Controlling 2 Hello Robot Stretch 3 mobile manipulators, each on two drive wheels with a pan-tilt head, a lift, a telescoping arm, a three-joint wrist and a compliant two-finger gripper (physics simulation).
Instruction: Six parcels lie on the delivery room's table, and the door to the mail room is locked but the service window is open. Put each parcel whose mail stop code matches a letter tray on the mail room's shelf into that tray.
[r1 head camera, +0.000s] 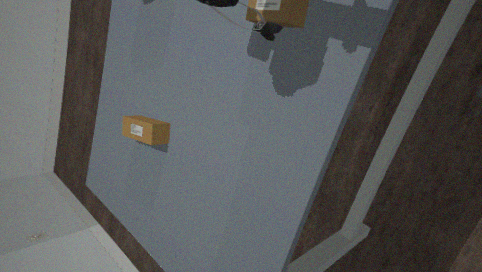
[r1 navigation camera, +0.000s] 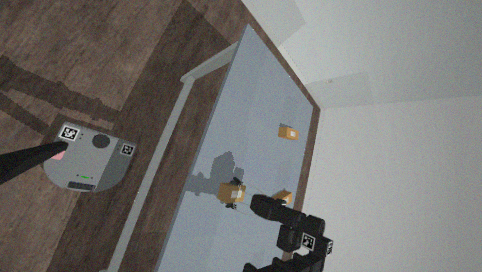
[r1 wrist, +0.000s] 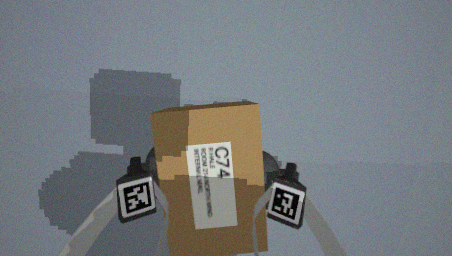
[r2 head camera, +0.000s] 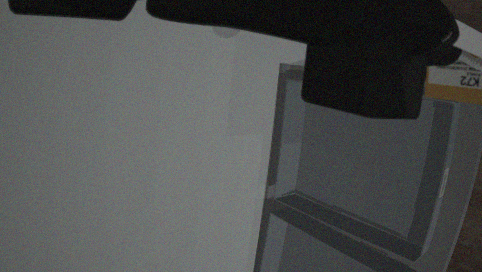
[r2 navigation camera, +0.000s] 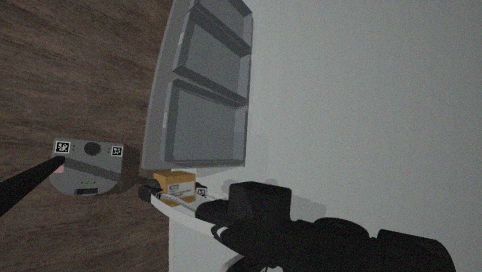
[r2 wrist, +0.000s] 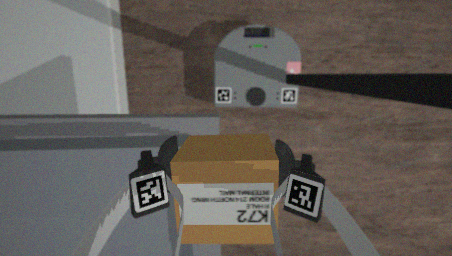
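r1's gripper (r1 navigation camera: 233, 193) (r1 wrist: 210, 165) is shut on the C74 parcel (r1 head camera: 290, 16) (r1 navigation camera: 224, 190) (r1 wrist: 220, 125), one fingertip against each side, above the blue-grey table (r1 head camera: 210, 175) (r1 navigation camera: 250, 100). A second parcel (r1 head camera: 160, 134) (r1 navigation camera: 288, 133) lies near the wall side of the table; its code is unreadable. A third parcel (r1 navigation camera: 286, 195) is partly hidden behind r1's wrist. r2's gripper (r2 navigation camera: 175, 189) (r2 wrist: 225, 165) is shut on the K72 parcel (r2 head camera: 452, 92) (r2 navigation camera: 177, 177) (r2 wrist: 225, 147). That parcel is beside the end letter tray (r2 head camera: 365, 150) (r2 navigation camera: 205, 125) (r2 wrist: 100, 200); its height over the shelf is unclear.
More grey trays (r2 navigation camera: 215, 55) stand in a row beyond the end tray, on the white shelf (r2 navigation camera: 182, 235). Their codes are unreadable. A white wall (r1 navigation camera: 400, 175) rises behind r1's table, and a pale rail (r1 head camera: 395, 145) (r1 navigation camera: 150, 175) runs below its front edge. Robot bases (r1 navigation camera: 90, 160) (r2 navigation camera: 87, 167) (r2 wrist: 257, 70) stand on the brown floor.
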